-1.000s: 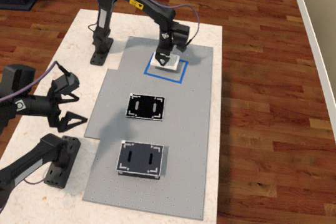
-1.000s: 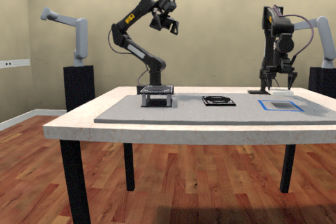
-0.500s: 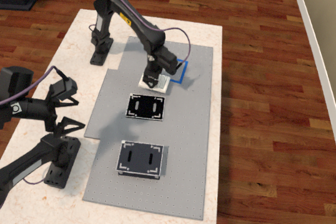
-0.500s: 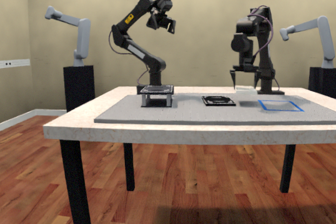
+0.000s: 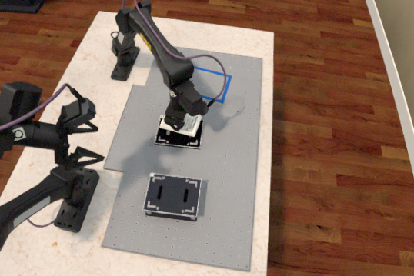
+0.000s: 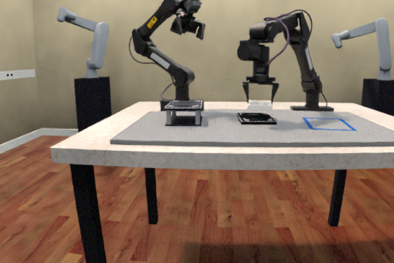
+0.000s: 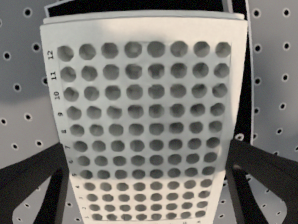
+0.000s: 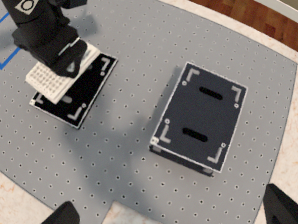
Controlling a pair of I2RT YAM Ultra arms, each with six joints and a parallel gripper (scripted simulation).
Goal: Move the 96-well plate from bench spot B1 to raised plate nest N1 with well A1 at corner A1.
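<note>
The white 96-well plate is 260 mm below my right hand, 250 mm to the left of it and 160 mm ahead of it. From my right hand the other things lie so: A1 mark: 260 mm below, 100 mm ahead, 40 mm to the left.
</note>
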